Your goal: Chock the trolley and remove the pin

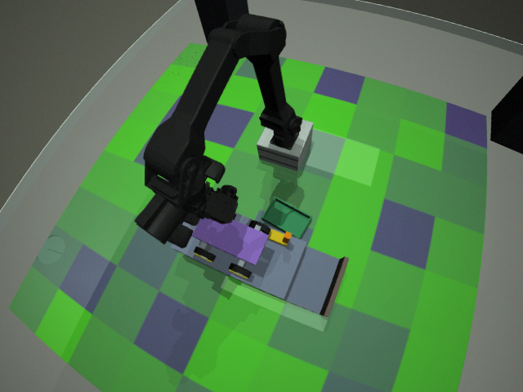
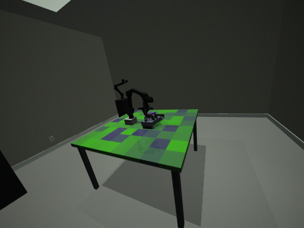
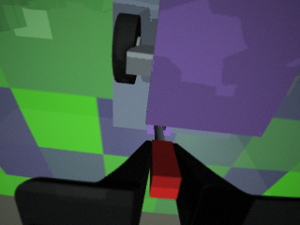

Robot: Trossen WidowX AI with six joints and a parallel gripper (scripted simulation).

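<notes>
The green tray is 120 mm behind my gripper tip, 170 mm to the left of it and 170 mm below it. Round my gripper tip: red-headed stop pin: right at my gripper tip; purple-topped trolley: 20 mm ahead, 100 mm to the left, 40 mm below; grey ramp: 20 mm ahead, 100 mm to the left, 110 mm below.
</notes>
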